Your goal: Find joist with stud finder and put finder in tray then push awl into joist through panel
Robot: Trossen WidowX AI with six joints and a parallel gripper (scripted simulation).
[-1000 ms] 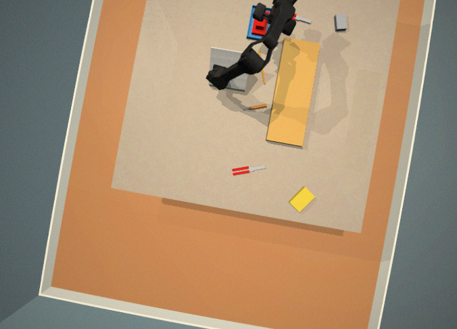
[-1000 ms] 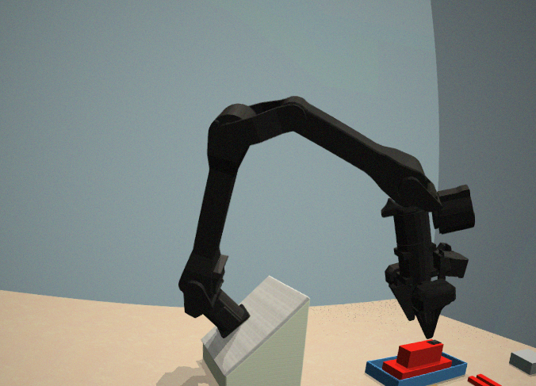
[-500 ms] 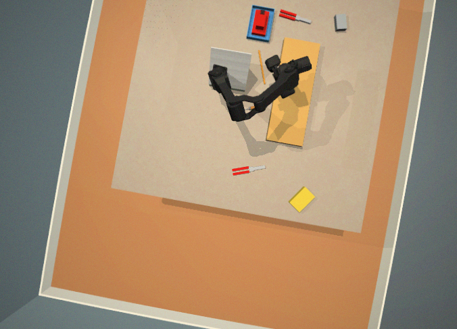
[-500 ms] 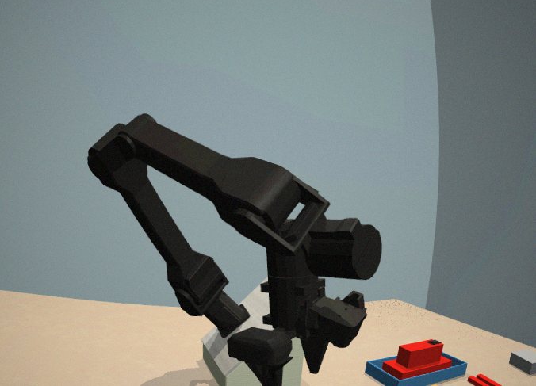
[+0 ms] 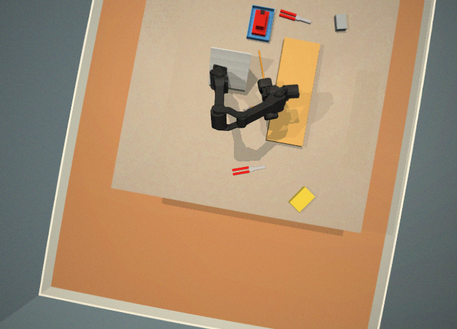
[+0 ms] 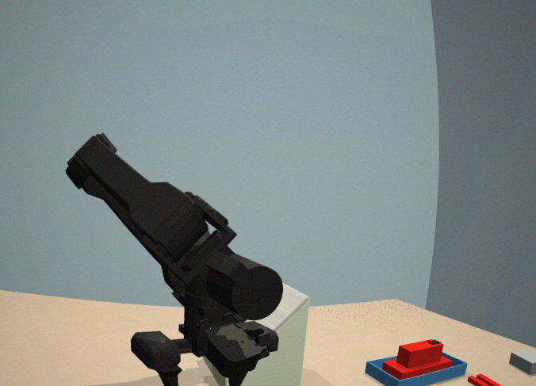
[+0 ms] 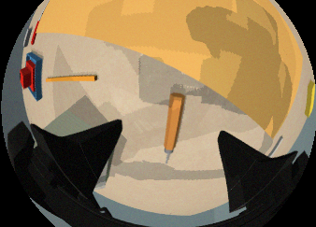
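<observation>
The awl is 5 cm behind my gripper tip, 3 cm to the right of it and 4 cm below it. From my gripper tip the other things lie so: blue tray: 11 cm behind, 40 cm to the left, 4 cm below; then red stud finder: 11 cm behind, 42 cm to the left; then thin orange stick: 5 cm behind, 19 cm to the left, 5 cm below.
</observation>
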